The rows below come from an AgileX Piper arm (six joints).
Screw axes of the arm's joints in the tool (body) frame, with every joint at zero. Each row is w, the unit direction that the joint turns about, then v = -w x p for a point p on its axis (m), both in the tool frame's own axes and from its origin. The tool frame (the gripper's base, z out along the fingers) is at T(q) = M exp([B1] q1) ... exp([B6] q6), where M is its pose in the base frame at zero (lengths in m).
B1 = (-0.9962, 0, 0.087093, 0.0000, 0.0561, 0.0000)
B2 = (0, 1, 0, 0.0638, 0.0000, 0.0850)
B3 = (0, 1, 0, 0.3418, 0.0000, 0.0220)
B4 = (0, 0, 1, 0.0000, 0.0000, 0.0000)
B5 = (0, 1, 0, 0.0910, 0.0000, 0.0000)
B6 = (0, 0, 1, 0.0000, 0.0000, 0.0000)
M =
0.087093 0 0.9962 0.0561
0 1 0 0.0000
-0.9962 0 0.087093 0.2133
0 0 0 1
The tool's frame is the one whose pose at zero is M.
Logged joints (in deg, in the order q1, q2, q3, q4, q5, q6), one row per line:
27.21 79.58 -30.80 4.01 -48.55 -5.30
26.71 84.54 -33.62 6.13 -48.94 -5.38
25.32 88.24 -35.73 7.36 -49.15 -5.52
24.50 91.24 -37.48 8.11 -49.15 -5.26
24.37 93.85 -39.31 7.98 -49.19 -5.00
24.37 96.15 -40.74 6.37 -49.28 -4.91
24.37 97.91 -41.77 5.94 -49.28 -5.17
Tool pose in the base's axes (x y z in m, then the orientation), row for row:
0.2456 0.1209 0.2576 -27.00 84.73 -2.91
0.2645 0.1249 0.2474 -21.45 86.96 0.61
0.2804 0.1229 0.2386 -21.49 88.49 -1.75
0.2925 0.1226 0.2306 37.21 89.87 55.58
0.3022 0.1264 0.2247 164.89 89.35 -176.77
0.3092 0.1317 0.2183 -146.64 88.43 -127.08
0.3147 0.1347 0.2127 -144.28 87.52 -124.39
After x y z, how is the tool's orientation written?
As angles about the fixed x, y, z axes (roll, pitch, yaw), in degrees.
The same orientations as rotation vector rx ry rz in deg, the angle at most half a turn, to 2 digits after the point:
-19.71 83.44 17.59
-17.61 85.79 16.75
-15.67 87.55 15.20
-14.34 89.07 14.49
-14.36 89.81 14.47
-16.24 90.19 14.54
-17.07 90.74 14.27

